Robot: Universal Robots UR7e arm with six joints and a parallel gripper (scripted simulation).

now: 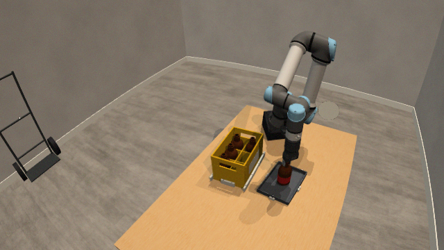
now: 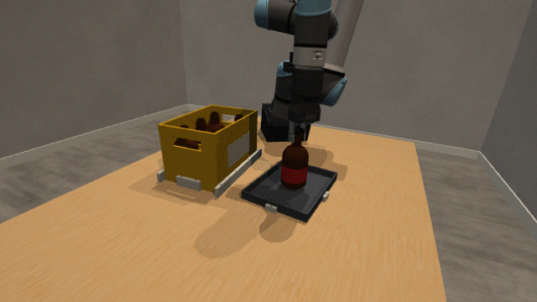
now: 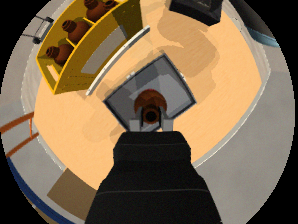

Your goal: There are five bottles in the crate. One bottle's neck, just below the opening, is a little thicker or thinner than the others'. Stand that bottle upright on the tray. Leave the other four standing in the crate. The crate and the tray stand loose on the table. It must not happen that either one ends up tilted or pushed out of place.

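Now: the bottle 70 mm below my hand. The rest, counted from my hand: yellow crate (270 mm to the right, 80 mm below, 30 mm ahead); dark tray (150 mm below).
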